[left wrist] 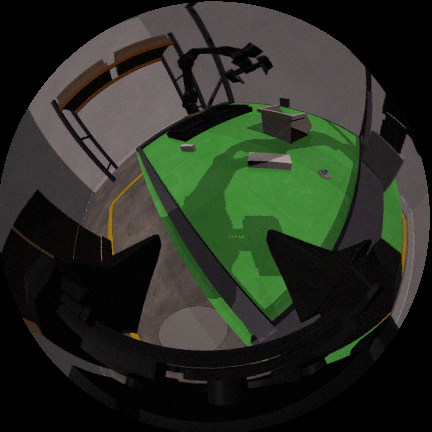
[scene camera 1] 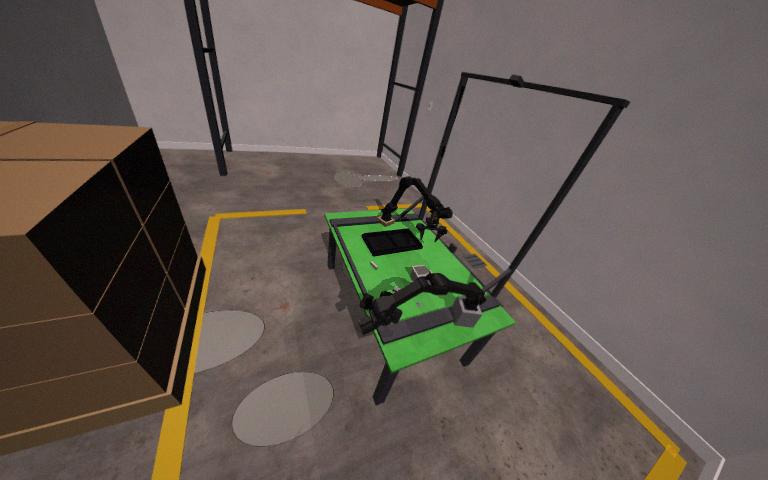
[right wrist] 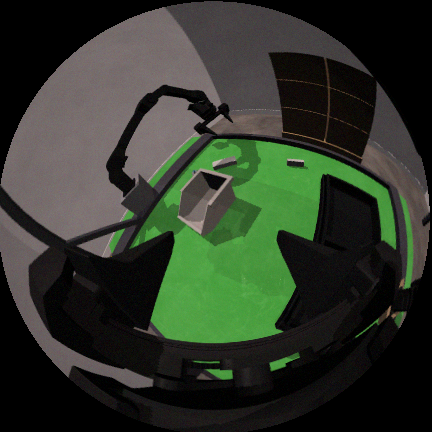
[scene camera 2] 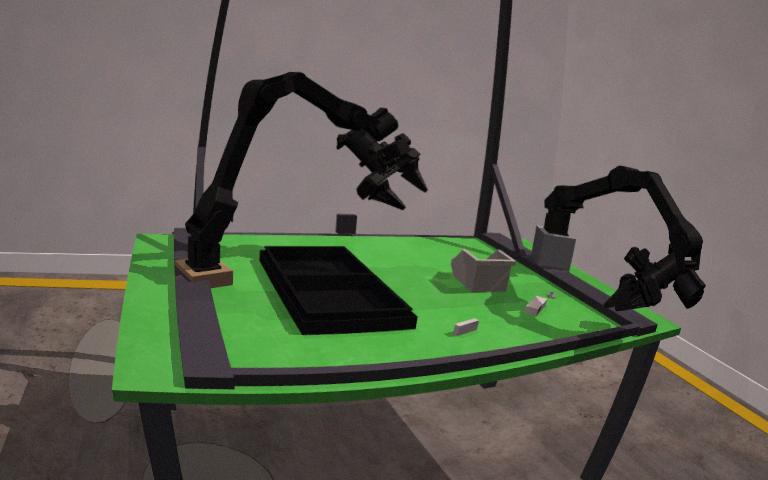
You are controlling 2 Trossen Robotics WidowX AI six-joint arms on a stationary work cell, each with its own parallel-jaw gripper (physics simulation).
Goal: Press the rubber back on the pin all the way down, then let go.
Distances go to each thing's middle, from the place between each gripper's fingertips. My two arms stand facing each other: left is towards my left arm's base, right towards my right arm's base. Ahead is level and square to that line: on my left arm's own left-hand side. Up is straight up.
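Scene:
Counted from my left hand: grey open box [scene camera 2: 492, 274], 3 cm below, 35 cm behind, 11 cm to the right; grey base block [scene camera 2: 549, 250], 1 cm below, 41 cm behind, 18 cm to the left; black tray [scene camera 2: 326, 289], 4 cm below, 34 cm behind, 48 cm to the right. Farthest from my left hand of the things named here, going by their middles: the black tray.
My right hand: 140 mm above the grey open box, 80 mm short of it, 150 mm to the right of it. Counted from my right hand: grey base block, 120 mm below, 30 mm ahead, 440 mm to the left; black tray, 150 mm below, 100 mm ahead, 220 mm to the right. Nearest to my right hand of the things named here, going by their middles: the grey open box.

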